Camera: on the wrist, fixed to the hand. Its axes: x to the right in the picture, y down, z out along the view.
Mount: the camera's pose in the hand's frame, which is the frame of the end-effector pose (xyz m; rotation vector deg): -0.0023 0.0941 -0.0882 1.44 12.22 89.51
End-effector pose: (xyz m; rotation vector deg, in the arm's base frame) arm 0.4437 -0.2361 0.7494 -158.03 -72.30 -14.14
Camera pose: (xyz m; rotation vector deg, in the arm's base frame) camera 0.5042 -0.3129 0.8335 -152.30 57.55 -17.31
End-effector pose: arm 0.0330 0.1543 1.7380 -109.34 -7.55 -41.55
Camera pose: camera 0.0316 0.0363 1.6860 -75.23 75.54 10.25
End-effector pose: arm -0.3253 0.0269 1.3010 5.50 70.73 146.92
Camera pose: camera -0.3613 -0.0957 1.3184 -32.50 -40.85 -98.31
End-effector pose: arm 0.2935 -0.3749 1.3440 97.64 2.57 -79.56
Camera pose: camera 0.4102 -0.3719 1.3989 71.14 -55.41 -1.46
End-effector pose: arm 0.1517 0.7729 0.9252 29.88 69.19 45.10
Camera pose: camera 0.0431 0.8265 0.9695 83.85 46.78 123.75
